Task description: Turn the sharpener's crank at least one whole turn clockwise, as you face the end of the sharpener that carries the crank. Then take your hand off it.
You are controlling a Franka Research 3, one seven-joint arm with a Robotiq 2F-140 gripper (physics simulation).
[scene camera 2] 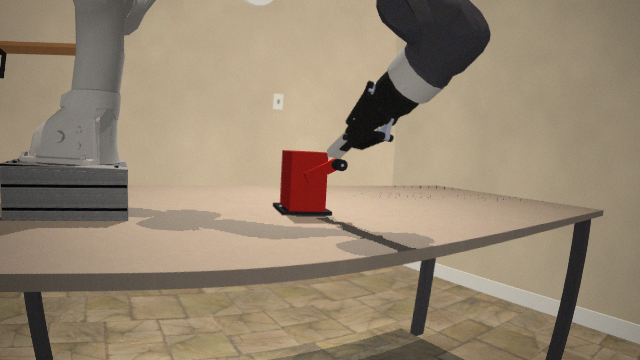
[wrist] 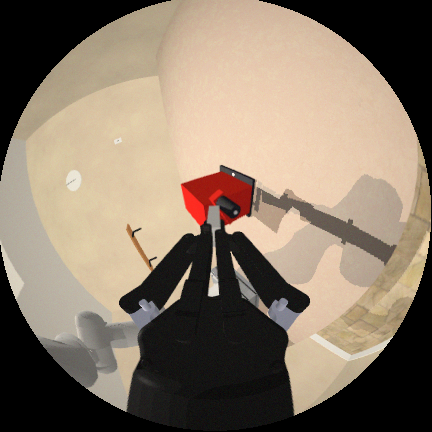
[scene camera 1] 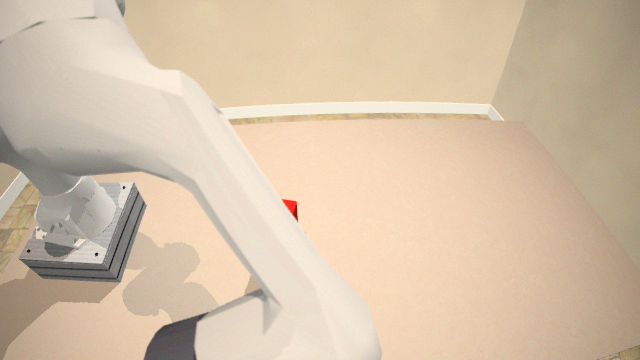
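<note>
The red sharpener (scene camera 1: 290, 208) (scene camera 2: 303, 187) (wrist: 220, 187) stands upright on its black base on the table. In scene camera 1 the arm hides most of it. Its crank arm (scene camera 2: 320, 170) slants up to the right in scene camera 2, and the black knob (scene camera 2: 340, 165) (wrist: 228, 205) at its end stands out beyond the sharpener's side. My gripper (scene camera 2: 336, 146) (wrist: 213, 213) is shut with nothing between its fingers. Its fingertips are close beside the knob, just above it in scene camera 2 and left of it in the wrist view. Whether they touch it I cannot tell.
The arm's grey base block (scene camera 1: 112, 250) (scene camera 2: 65, 192) stands on the same table (scene camera 1: 450, 225) (scene camera 2: 200, 255), to the left of the sharpener. The arm's forearm (scene camera 1: 280, 235) reaches over the sharpener in scene camera 1. A wooden rail with hooks (wrist: 140, 247) is on the wall.
</note>
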